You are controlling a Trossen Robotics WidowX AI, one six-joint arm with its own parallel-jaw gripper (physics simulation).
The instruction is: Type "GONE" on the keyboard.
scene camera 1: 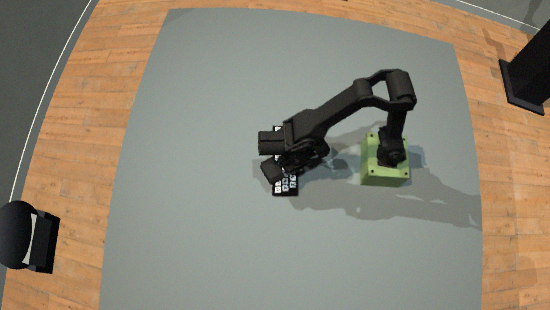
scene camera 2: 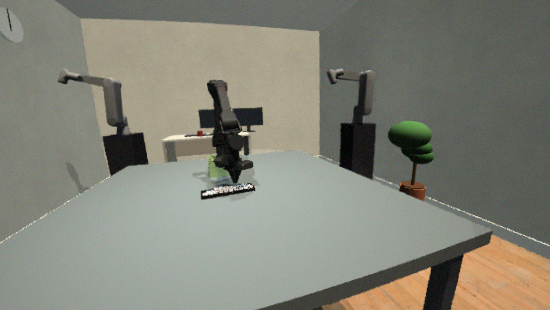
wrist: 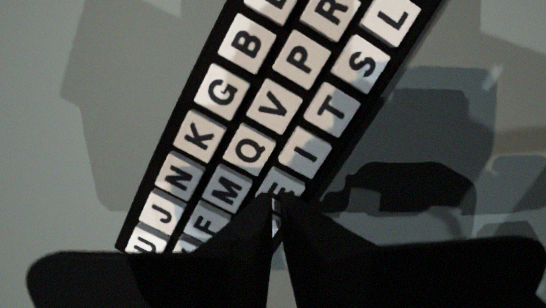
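Pixels of known places: gripper, fingertip midpoint: (scene camera 1: 292, 169) (scene camera 2: 235, 183) (wrist: 275, 203); arm's base, origin of the base link: (scene camera 1: 387, 156).
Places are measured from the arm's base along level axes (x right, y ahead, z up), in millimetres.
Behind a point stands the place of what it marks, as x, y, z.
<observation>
The black keyboard (scene camera 1: 285, 193) @[-136, 277, -83] (scene camera 2: 227, 191) @[-34, 325, -81] (wrist: 212, 57) @[-40, 326, -83] lies on the grey table, with three rows of white letter keys. In the wrist view the G key (wrist: 222, 91) @[-48, 315, -78] is left of centre, the N key (wrist: 179, 177) @[-88, 307, -78] lower left, and the E key (wrist: 281, 184) @[-62, 272, -78] at the fingertips. The O key cannot be made out. My gripper (scene camera 2: 236, 180) @[-66, 271, -66] (wrist: 275, 203) @[-66, 271, -66] is shut and empty, pointing down at the E key, and its tips cover that key's lower part. Whether they touch it is unclear. In scene camera 1 the arm hides the fingertips and much of the keyboard.
My arm stands on a green base block (scene camera 1: 372, 178) @[-65, 36, -25] (scene camera 2: 215, 168) @[36, 66, -48] behind the keyboard on the grey table (scene camera 1: 200, 240) @[-326, 490, -95] (scene camera 2: 175, 250) @[81, 651, -95]. Beyond the table stand two grey arms on dark pedestals, a desk with monitors, and a potted plant (scene camera 2: 410, 135).
</observation>
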